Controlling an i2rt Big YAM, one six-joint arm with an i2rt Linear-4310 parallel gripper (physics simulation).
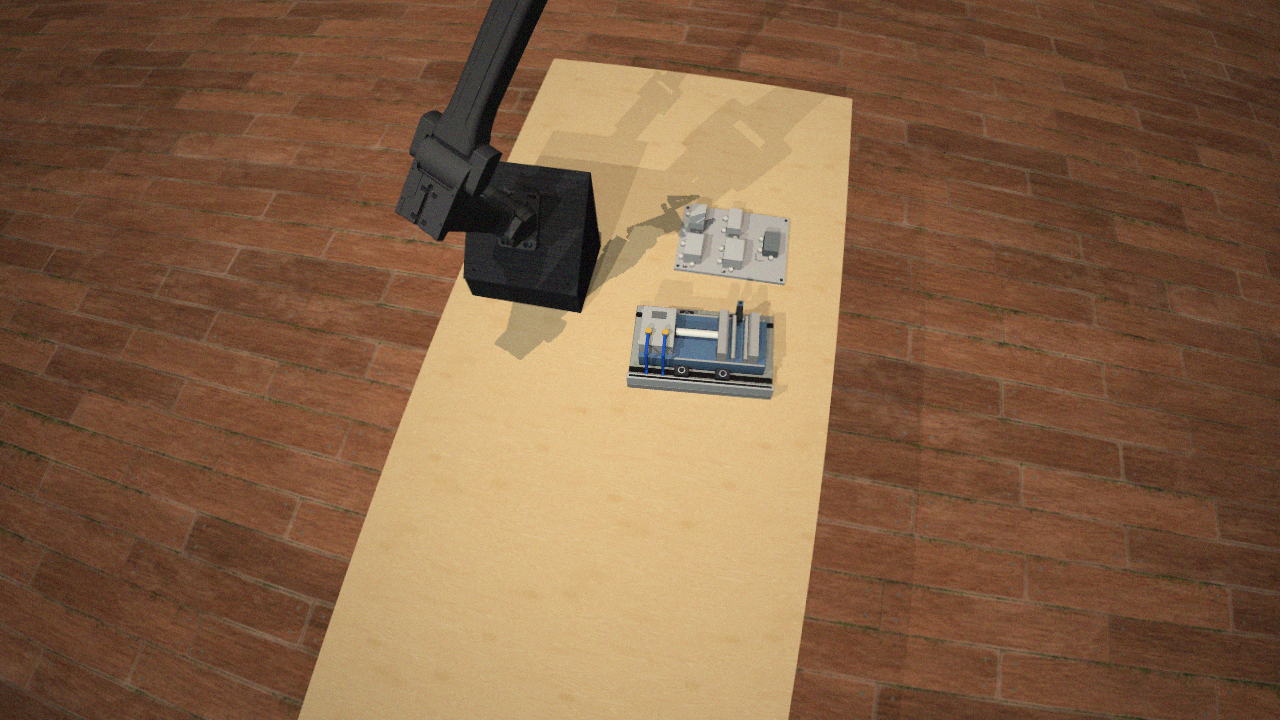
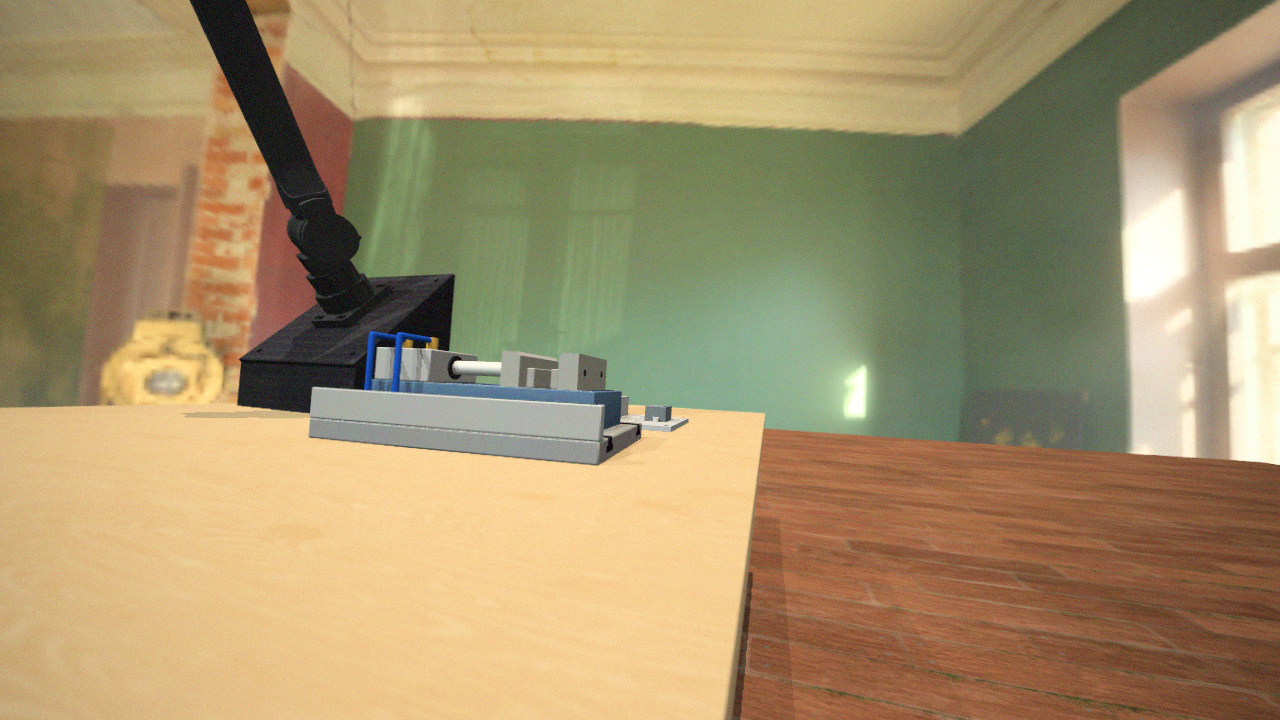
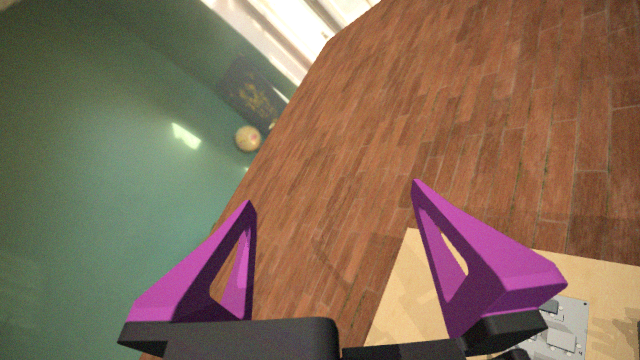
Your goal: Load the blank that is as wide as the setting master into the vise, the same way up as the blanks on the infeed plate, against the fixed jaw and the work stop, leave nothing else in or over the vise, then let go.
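Places are measured from the arm's base along level axes (x ahead, y left, z up), in millimetres.
Pixels of known places: gripper, between the fingertips: (image 3: 330,196); arm's base, origin of its link: (image 1: 520,219) (image 2: 356,308).
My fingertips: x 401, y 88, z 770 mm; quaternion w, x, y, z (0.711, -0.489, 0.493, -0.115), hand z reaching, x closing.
Note:
For each thing: its middle in the pictures, then the offset to it from my fingertips. "pt": a spot on its surface instead. Level surfaces: height alone.
- vise, middle of its body: (image 2: 497,394) (image 1: 703,342) dy -241, dx +15, dz -900 mm
- small grey piece, a spot on its surface: (image 2: 539,377) pt dy -268, dx +82, dz -879 mm
- black upright, a spot on its surface: (image 1: 739,311) pt dy -181, dx +79, dz -853 mm
- infeed plate, middle of its body: (image 1: 733,243) (image 3: 543,336) dy +57, dx +44, dz -946 mm
- front block, middle of its body: (image 1: 733,253) (image 3: 561,340) dy +12, dx +49, dz -924 mm
- dark grey block, middle of its body: (image 2: 658,413) (image 1: 771,244) (image 3: 546,304) dy +59, dx +132, dz -929 mm
- wooden table, height of its surface: dz -950 mm
The vise (image 1: 698,353) (image 2: 456,422) has a blue bed on a grey base. Its moving jaw (image 1: 723,336) (image 2: 520,368) stands left of the fixed jaw (image 1: 753,338) (image 2: 581,372). A small grey piece (image 2: 539,377) shows between them; I cannot tell what it is. A black upright (image 1: 739,311) stands at the gap's back end. The infeed plate (image 1: 759,269) (image 3: 578,320) carries several light grey blocks, including one front block (image 1: 733,251), and a dark grey block (image 1: 770,242) (image 2: 657,412) (image 3: 551,306). Their widths are too small to compare. My gripper (image 3: 330,196) is open and empty, away from both.
The black arm base (image 1: 528,259) (image 2: 299,385) stands left of the plate and vise on the wooden table (image 1: 572,537) (image 2: 358,555). Two blue hoses (image 1: 646,353) (image 2: 368,362) rise at the vise's left end. The table's right edge lies close beyond the plate and vise.

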